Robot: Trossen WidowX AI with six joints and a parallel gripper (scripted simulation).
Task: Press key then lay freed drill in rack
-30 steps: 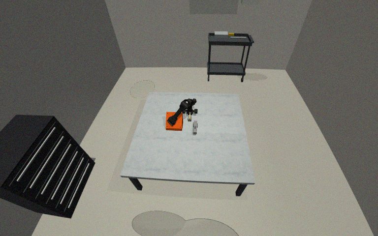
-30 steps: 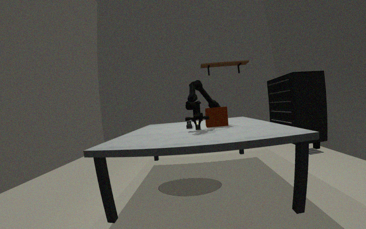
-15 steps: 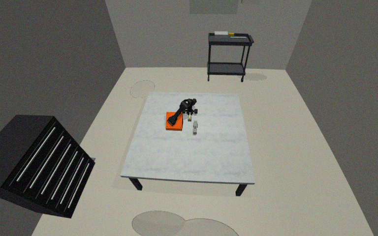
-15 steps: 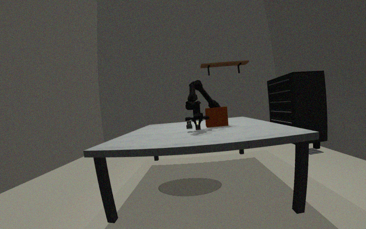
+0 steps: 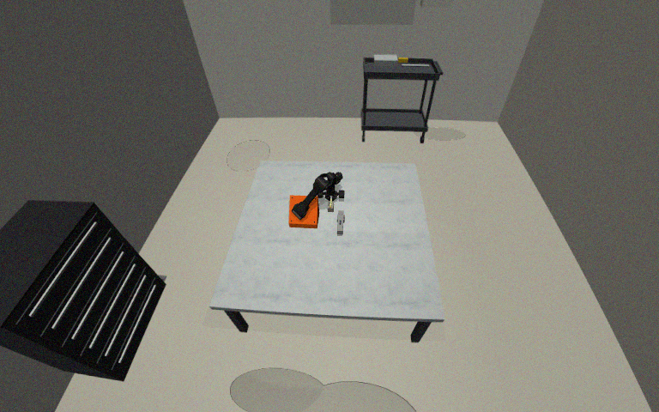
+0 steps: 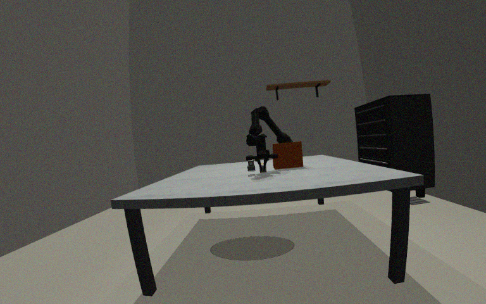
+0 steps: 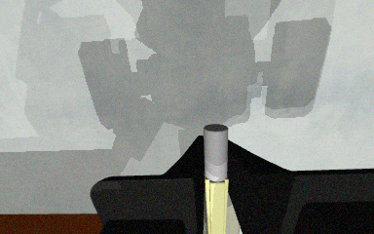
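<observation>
Now: the drill 4 cm to the right of my gripper tip and 4 cm above it. The rest, counted from my gripper tip: grey grooved block 5 cm to the right, 1 cm ahead, 1 cm above.
</observation>
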